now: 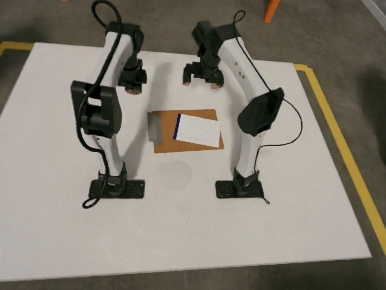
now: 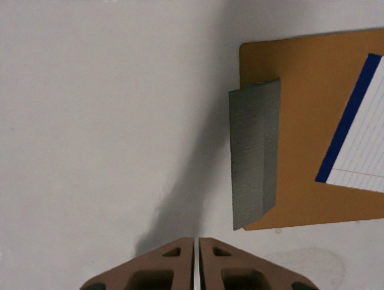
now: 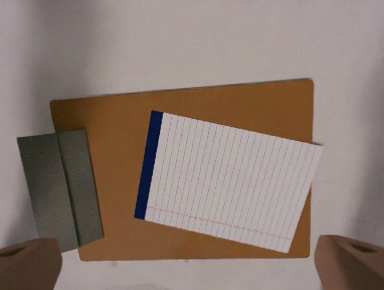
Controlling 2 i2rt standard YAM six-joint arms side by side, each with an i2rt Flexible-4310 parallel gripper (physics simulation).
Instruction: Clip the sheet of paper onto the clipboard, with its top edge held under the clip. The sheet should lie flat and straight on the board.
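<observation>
A brown clipboard [image 1: 167,145] [image 2: 305,125] [image 3: 120,125] lies on the table with its grey metal clip [image 1: 155,128] [image 2: 253,150] [image 3: 60,185] along its left side. A lined white sheet [image 1: 199,131] [image 2: 365,140] [image 3: 230,180] with a dark blue top edge lies on the board, rotated askew, its blue edge apart from the clip and one right corner slightly past the board's edge. My left gripper [image 1: 133,91] [image 2: 196,249] is shut and empty, above the table to the upper left of the board. My right gripper [image 1: 201,84] [image 3: 188,247] is wide open and empty, above and behind the board.
The white table [image 1: 240,230] carries both arms, whose black base plates [image 1: 131,189] [image 1: 225,189] stand left and right below the board. Dark cables loop beside both arms. Yellow floor lines [image 1: 345,155] run outside the table's edges.
</observation>
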